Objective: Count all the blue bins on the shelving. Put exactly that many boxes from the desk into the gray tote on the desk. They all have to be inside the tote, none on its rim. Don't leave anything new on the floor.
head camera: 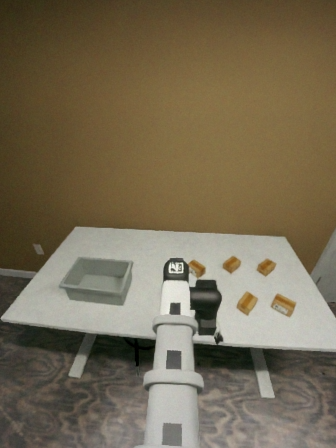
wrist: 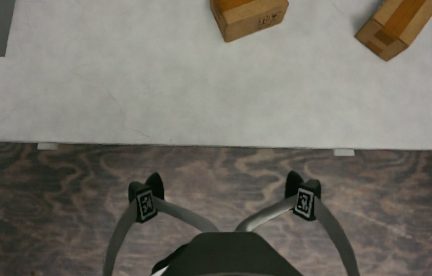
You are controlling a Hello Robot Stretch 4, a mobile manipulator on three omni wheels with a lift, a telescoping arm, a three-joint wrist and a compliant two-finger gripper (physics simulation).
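Places are measured from the robot's base along level axes (x ahead, y left, z up), in millimetres.
Where they show: hand, its tool point: (head camera: 199, 338) (wrist: 224, 192).
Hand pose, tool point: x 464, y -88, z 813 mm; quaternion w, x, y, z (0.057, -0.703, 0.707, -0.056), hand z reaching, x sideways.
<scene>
After its pixels a point has its place.
The gray tote (head camera: 95, 295) {y 367, x 666, z 753 mm} (wrist: 5, 25) {y 239, x 706, z 702 mm} stands on the left of the desk (head camera: 35, 305) {y 669, x 633, z 693 mm} (wrist: 150, 105) {y 11, x 574, z 692 mm} in the head view, with no box visible inside. Several brown boxes stand apart on the right: one box (head camera: 197, 268) {y -115, x 873, z 742 mm} beside the arm, a second (head camera: 231, 264) {y -304, x 910, z 742 mm} and a third (head camera: 266, 267) {y -491, x 893, z 742 mm} at the back, a fourth (head camera: 247, 303) {y -325, x 663, z 743 mm} and a fifth (head camera: 283, 305) {y -486, x 657, z 742 mm} nearer the front. The wrist view shows parts of one box (wrist: 250, 20) {y -128, x 674, z 733 mm} and another box (wrist: 395, 30) {y -313, x 654, z 742 mm} at its top. My gripper (wrist: 225, 194) {y -88, x 464, z 813 mm} is open and empty, short of the desk's front edge. The shelving and blue bins do not show.
The telescoping arm (head camera: 173, 350) {y 0, x 242, z 1204 mm} reaches over the desk's front edge between the tote and the boxes. A desk leg (head camera: 82, 356) and another desk leg (head camera: 262, 372) stand on the floor (head camera: 100, 410) {y 428, x 421, z -27 mm} (wrist: 225, 165) {y -103, x 498, z -28 mm}. A brown wall (head camera: 165, 125) {y 77, x 1336, z 1383 mm} rises behind the desk.
</scene>
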